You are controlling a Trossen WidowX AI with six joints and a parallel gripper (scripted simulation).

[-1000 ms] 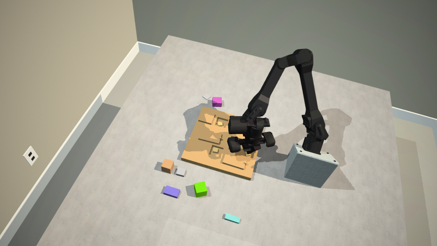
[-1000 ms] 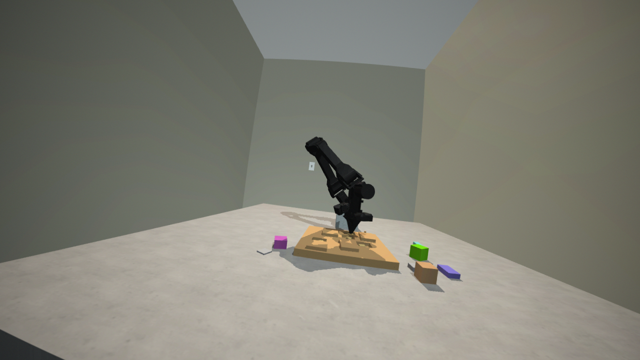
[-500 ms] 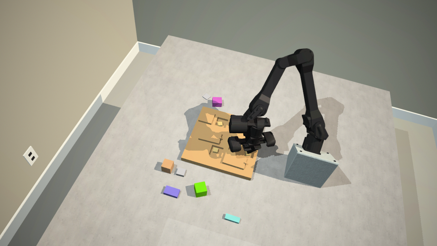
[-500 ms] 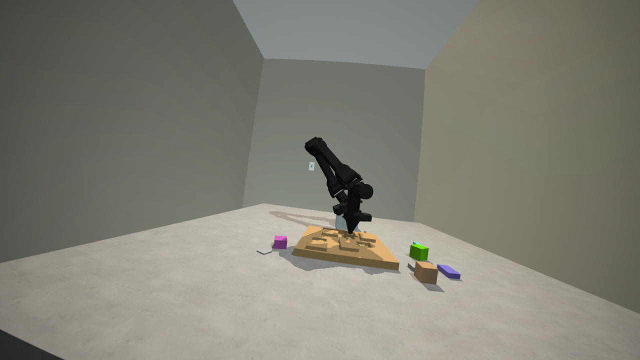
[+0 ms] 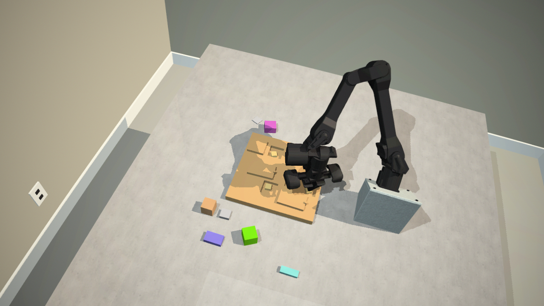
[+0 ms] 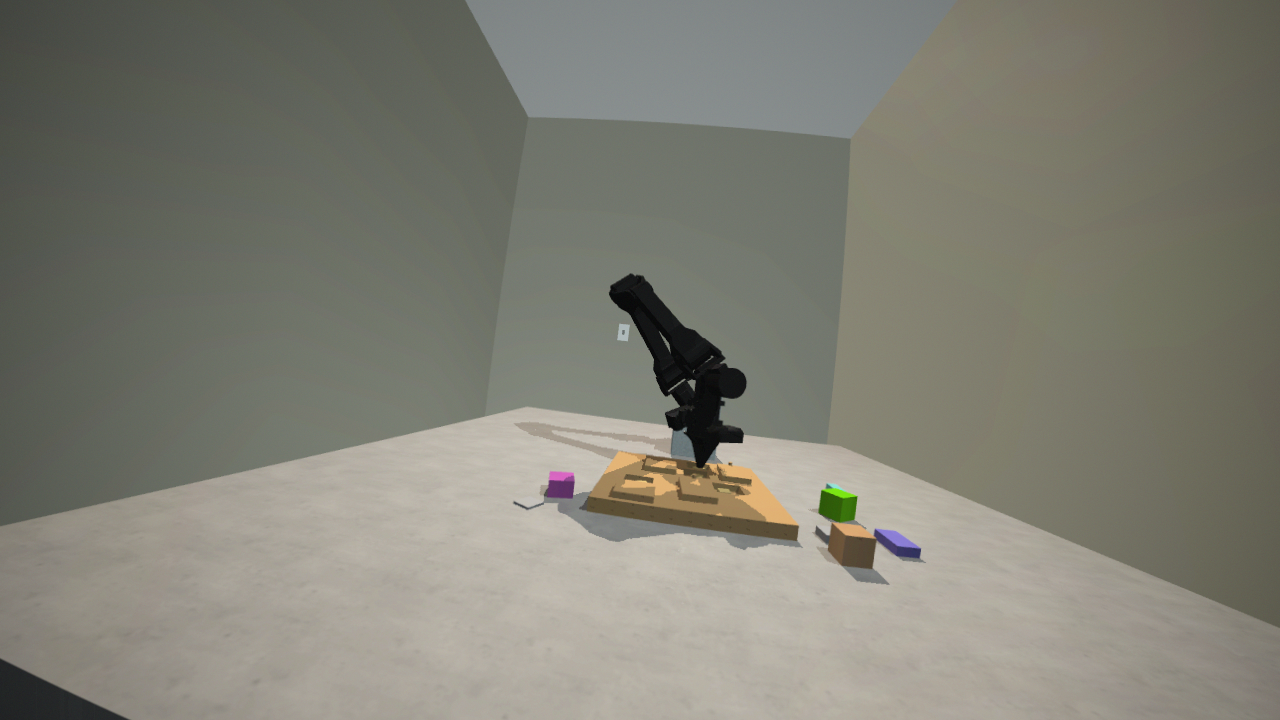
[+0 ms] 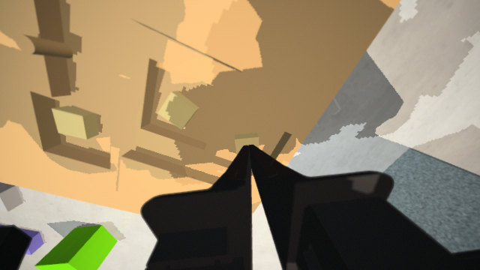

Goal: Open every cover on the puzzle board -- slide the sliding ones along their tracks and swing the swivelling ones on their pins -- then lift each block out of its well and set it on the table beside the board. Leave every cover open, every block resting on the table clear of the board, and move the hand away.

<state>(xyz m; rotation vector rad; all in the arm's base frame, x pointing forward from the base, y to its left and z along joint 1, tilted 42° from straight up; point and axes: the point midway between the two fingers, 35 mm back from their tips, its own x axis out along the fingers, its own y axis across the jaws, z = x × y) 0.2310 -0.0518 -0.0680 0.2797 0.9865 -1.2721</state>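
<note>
The green block is 15 cm ahead of my gripper tip and 22 cm to the left of it. The rest, counted from my gripper tip: magenta block 20 cm ahead, 24 cm to the right, 1 cm below; grey block 24 cm ahead, 16 cm to the left, 1 cm below; cyan block 29 cm to the left, 1 cm below.
</note>
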